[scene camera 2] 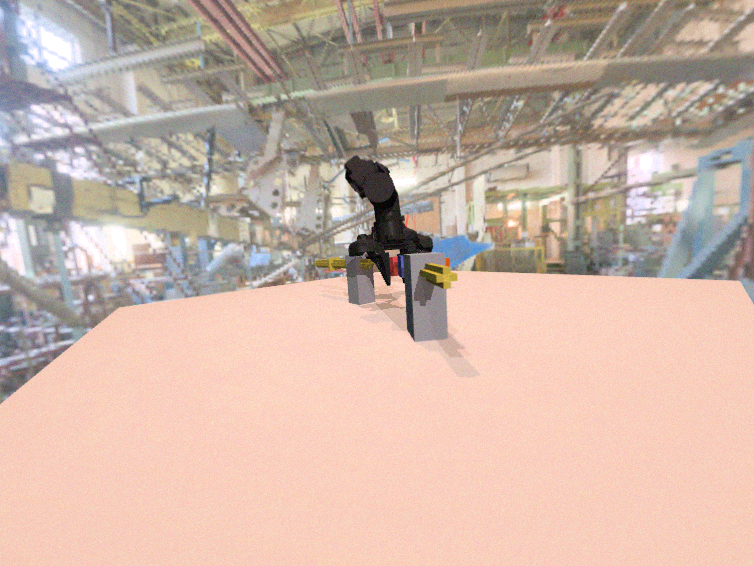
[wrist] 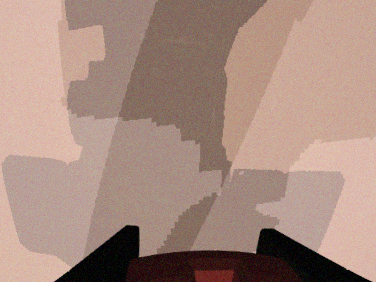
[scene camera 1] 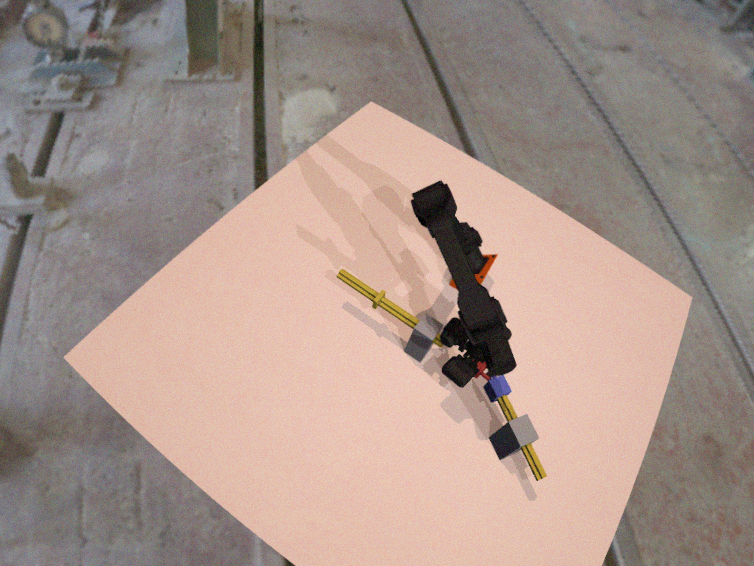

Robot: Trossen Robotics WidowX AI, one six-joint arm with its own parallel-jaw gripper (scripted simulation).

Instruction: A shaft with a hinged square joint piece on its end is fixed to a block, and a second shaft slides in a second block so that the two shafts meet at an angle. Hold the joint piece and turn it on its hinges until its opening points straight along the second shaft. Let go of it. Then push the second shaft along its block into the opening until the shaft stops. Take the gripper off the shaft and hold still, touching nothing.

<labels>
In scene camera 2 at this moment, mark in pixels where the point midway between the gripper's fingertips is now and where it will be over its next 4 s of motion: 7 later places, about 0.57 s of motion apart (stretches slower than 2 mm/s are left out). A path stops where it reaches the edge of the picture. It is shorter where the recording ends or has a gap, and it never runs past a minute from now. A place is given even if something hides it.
My gripper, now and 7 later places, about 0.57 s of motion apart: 397, 284; 393, 282; 393, 275; 389, 252; 387, 216; 382, 211; 371, 225; 367, 234
</labels>
